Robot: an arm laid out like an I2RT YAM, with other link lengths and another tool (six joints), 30 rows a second.
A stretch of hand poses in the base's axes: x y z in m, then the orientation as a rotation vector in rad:
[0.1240, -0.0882, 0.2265, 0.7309, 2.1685, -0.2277]
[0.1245, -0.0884, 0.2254, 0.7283, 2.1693, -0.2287]
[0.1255, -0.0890, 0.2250, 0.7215, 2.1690, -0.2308]
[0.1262, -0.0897, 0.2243, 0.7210, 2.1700, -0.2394]
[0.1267, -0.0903, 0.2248, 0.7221, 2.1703, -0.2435]
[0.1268, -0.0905, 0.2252, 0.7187, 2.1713, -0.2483]
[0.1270, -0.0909, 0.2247, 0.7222, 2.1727, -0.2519]
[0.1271, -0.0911, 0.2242, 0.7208, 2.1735, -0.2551]
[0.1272, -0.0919, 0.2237, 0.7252, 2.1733, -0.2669]
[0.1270, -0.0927, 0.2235, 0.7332, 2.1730, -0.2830]
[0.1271, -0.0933, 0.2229, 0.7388, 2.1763, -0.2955]
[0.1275, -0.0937, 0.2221, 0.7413, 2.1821, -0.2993]
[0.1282, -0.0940, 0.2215, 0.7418, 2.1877, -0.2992]
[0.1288, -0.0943, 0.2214, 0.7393, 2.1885, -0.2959]
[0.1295, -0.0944, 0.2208, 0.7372, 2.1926, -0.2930]
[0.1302, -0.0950, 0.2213, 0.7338, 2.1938, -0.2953]
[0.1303, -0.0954, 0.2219, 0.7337, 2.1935, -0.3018]
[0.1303, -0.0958, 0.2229, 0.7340, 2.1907, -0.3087]
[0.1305, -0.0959, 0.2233, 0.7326, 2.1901, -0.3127]
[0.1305, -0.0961, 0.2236, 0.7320, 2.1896, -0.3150]
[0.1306, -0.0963, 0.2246, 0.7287, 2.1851, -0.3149]
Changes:
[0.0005, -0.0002, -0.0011, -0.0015, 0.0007, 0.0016]
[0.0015, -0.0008, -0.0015, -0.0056, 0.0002, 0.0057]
[0.0022, -0.0015, -0.0022, -0.0112, 0.0036, 0.0033]
[0.0027, -0.0021, -0.0017, -0.0134, 0.0052, 0.0013]
[0.0028, -0.0023, -0.0013, -0.0176, 0.0071, 0.0022]
[0.0030, -0.0027, -0.0018, -0.0182, 0.0099, -0.0012]
[0.0031, -0.0029, -0.0023, -0.0207, 0.0115, -0.0011]
[0.0032, -0.0037, -0.0028, -0.0268, 0.0154, -0.0082]
[0.0030, -0.0045, -0.0030, -0.0342, 0.0211, -0.0192]
[0.0031, -0.0051, -0.0036, -0.0393, 0.0287, -0.0267]
[0.0035, -0.0055, -0.0044, -0.0391, 0.0356, -0.0287]
[0.0042, -0.0058, -0.0050, -0.0373, 0.0407, -0.0280]
[0.0048, -0.0061, -0.0051, -0.0359, 0.0401, -0.0251]
[0.0055, -0.0062, -0.0057, -0.0337, 0.0427, -0.0220]
[0.0062, -0.0068, -0.0052, -0.0362, 0.0441, -0.0201]
[0.0063, -0.0072, -0.0046, -0.0405, 0.0458, -0.0223]
[0.0063, -0.0076, -0.0036, -0.0457, 0.0454, -0.0252]
[0.0065, -0.0077, -0.0032, -0.0490, 0.0460, -0.0257]
[0.0065, -0.0079, -0.0029, -0.0508, 0.0462, -0.0261]
[0.0066, -0.0081, -0.0019, -0.0534, 0.0416, -0.0245]

